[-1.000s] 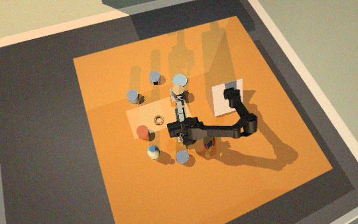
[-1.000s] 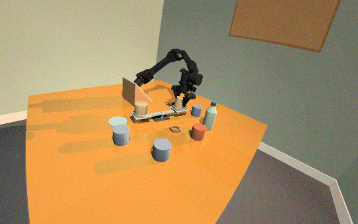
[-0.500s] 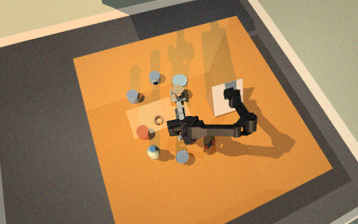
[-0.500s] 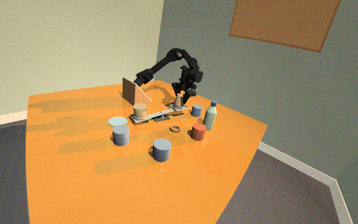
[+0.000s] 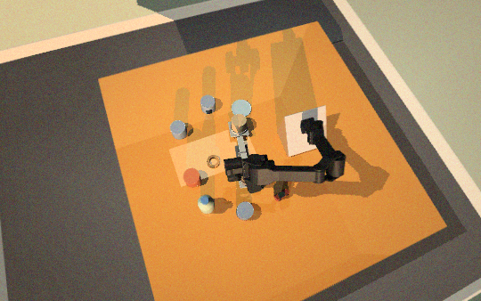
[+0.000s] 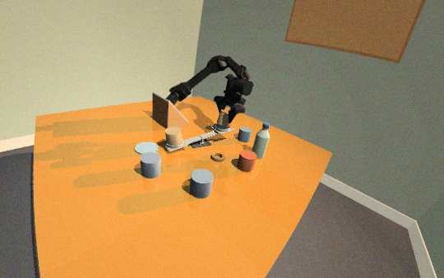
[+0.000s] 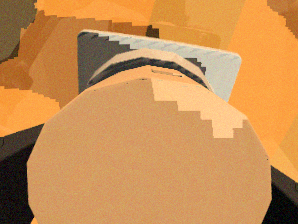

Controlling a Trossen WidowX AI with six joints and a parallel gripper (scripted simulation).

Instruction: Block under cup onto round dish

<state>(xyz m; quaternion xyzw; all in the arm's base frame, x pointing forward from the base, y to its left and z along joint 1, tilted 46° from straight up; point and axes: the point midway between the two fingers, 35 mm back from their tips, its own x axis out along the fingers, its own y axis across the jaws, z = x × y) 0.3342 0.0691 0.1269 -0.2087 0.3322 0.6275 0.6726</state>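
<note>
My gripper tip is now 10 mm to the left of the greenish block and 30 mm above it. The rest, counted from my gripper tip: tan cup (20 mm to the left, 10 mm above); balance beam (20 mm behind, 130 mm to the right, 80 mm below); balance (20 mm behind, 130 mm to the right, 90 mm below).
</note>
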